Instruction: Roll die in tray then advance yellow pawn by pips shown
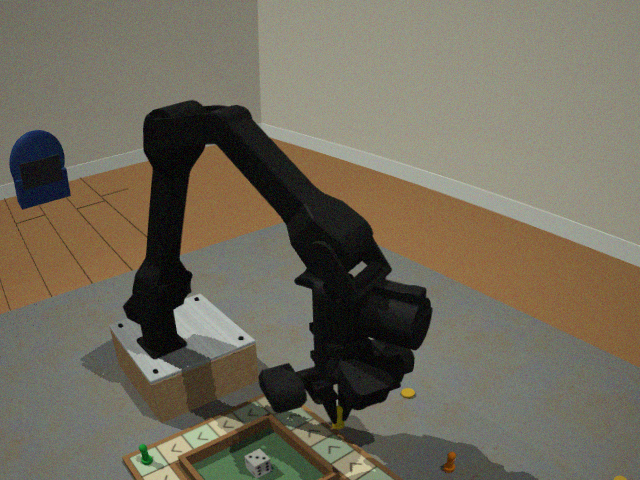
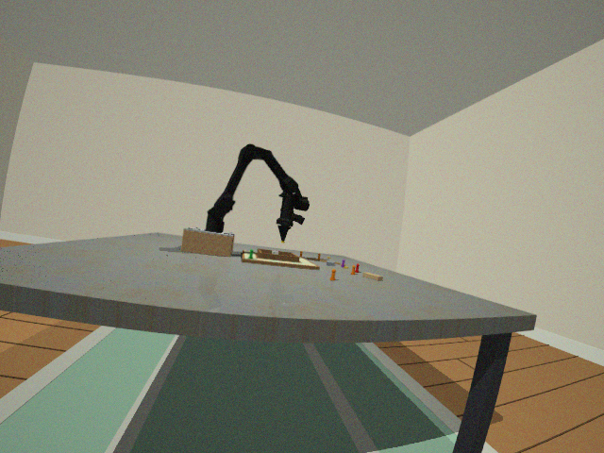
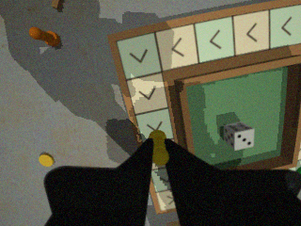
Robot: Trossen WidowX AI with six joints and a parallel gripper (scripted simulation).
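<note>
Now: the yellow pawn 10 mm above my gripper tip. The rest, counted from my gripper tip: wooden stick: 220 mm ahead, 20 mm to the left, 80 mm below; green felt tray: 40 mm behind, 110 mm to the right, 70 mm below; die: 50 mm behind, 100 mm to the right, 50 mm below.
</note>
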